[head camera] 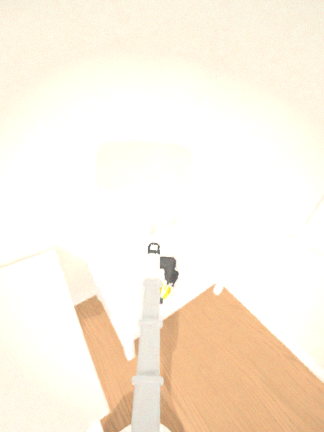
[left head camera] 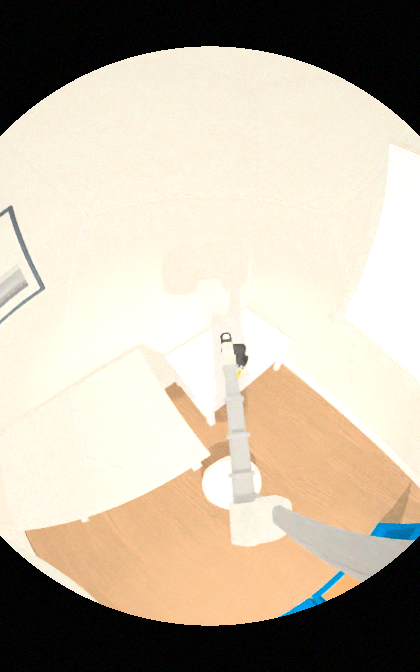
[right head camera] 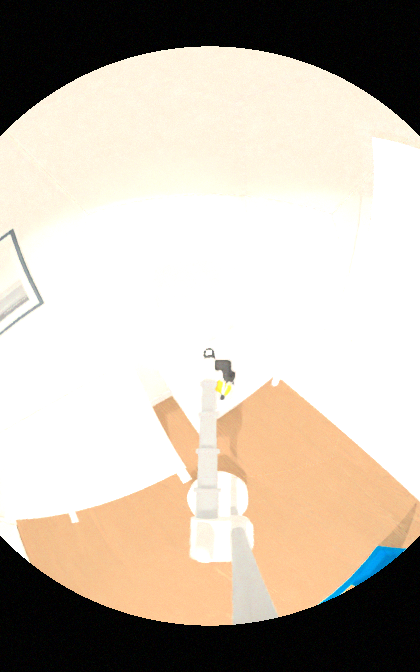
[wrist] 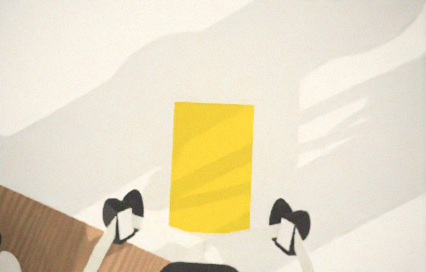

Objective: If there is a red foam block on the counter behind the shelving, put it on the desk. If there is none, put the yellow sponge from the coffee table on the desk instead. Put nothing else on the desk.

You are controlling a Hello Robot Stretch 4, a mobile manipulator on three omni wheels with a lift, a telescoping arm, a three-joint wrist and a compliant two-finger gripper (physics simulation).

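Places are measured from the robot's base along level axes (x ahead, y left, z up), in metres.
Pixels of known places: gripper, fingertip midpoint: (head camera: pixel 166 294) (wrist: pixel 206 210).
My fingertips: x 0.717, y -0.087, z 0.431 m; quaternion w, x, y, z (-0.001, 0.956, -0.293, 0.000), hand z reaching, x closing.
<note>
Behind a point stands the place of what it marks.
The yellow sponge (wrist: pixel 212 165) @(z 0.467, x 0.744, y -0.053 m) (right head camera: pixel 220 387) lies flat on a white table (wrist: pixel 75 65) @(z 0.423, x 0.678, y 0.093 m) (left head camera: pixel 270 340), striped with shadow. In the wrist view it is upright in the picture, and its near end reaches between the fingertips. My gripper (wrist: pixel 206 210) @(z 0.431, x 0.718, y -0.087 m) (right head camera: pixel 227 390) is open, one dark fingertip on each side of the sponge with a gap on both sides. In the left head view the sponge (left head camera: pixel 239 372) is partly hidden by the arm and wrist. Height above the table is hard to tell. No red foam block, counter or shelving shows.
A large white surface (left head camera: pixel 125 410) on legs stands to the left, close to the white table. Wood floor (left head camera: pixel 310 440) (head camera: pixel 225 350) @(z -0.027, x 0.568, y -0.536 m) lies between them and to the right. A blue object (left head camera: pixel 395 530) (right head camera: pixel 370 565) is at the lower right. A framed picture (left head camera: pixel 12 287) hangs at the left.
</note>
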